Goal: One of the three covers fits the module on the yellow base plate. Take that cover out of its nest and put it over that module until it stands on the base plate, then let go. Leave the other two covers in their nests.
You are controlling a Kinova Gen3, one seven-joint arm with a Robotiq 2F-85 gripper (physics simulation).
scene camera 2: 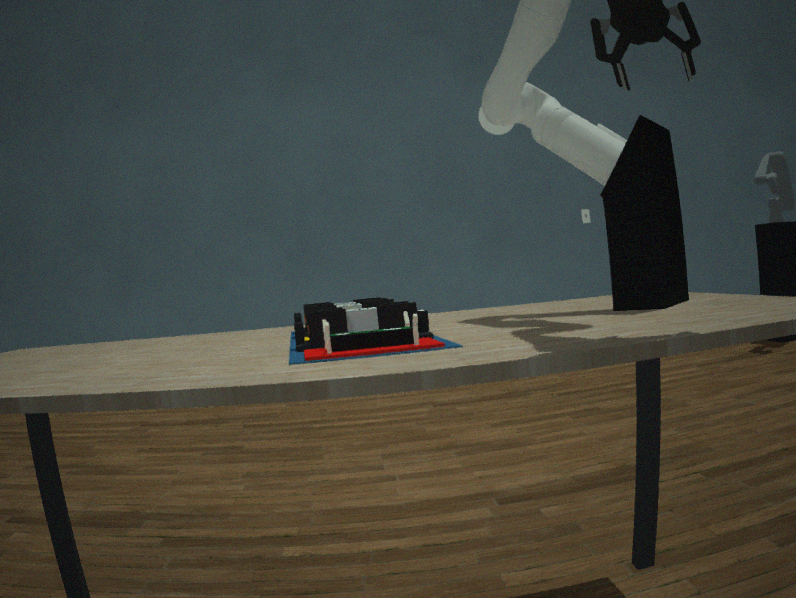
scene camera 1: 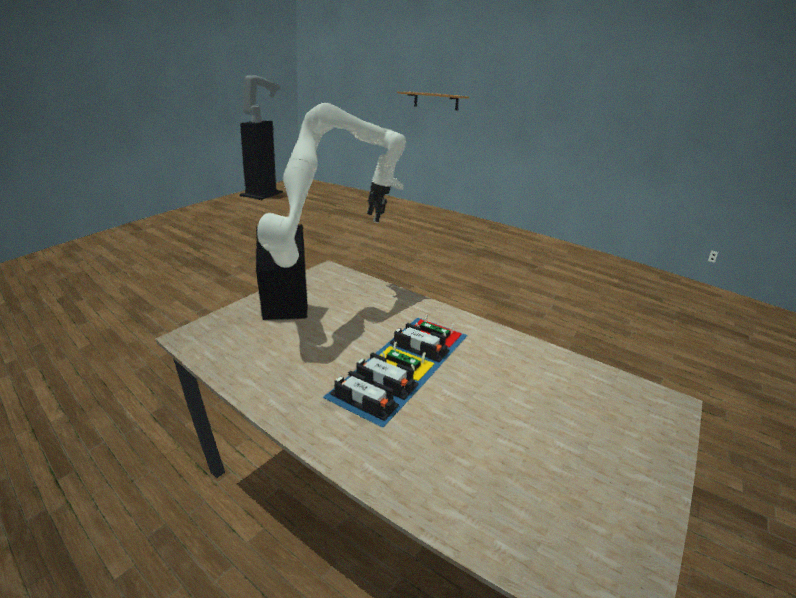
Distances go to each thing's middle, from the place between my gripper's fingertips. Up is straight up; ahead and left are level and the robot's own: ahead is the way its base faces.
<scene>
The red base plate (scene camera 2: 424, 343) lies 380 mm ahead of my hand, 310 mm below it and 170 mm to the right of it. Also, from my hand: blue mat (scene camera 2: 400, 323): 390 mm to the right, 370 mm ahead, 290 mm below.
</scene>
